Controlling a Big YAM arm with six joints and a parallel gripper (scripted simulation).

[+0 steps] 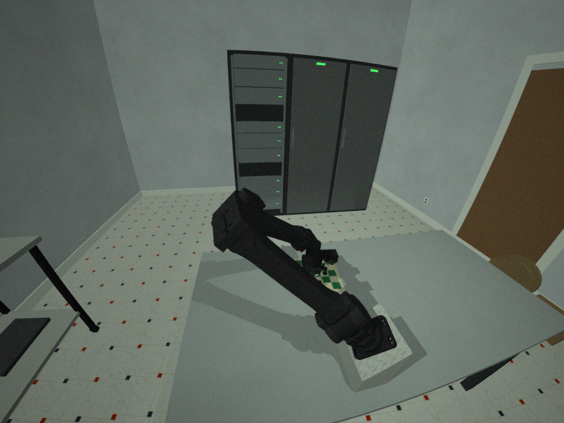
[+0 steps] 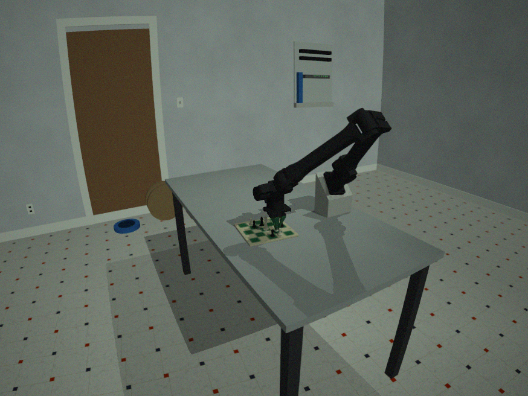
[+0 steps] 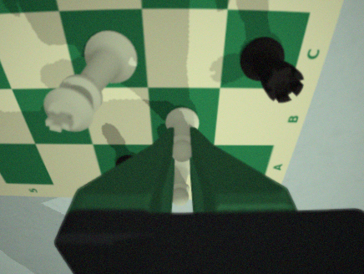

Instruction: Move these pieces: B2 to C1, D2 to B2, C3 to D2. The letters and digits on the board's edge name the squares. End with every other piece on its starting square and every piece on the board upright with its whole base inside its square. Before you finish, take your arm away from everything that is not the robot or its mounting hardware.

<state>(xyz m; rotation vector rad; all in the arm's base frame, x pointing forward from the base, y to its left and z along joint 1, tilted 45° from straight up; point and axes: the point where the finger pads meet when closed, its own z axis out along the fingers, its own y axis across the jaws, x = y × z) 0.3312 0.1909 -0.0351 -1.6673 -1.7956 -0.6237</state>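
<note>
Now: the tall white piece 4 cm ahead of my hand, 4 cm to the right of it and 1 cm above it. Round my hand: chessboard (4 cm ahead, 4 cm to the right, 2 cm below).
</note>
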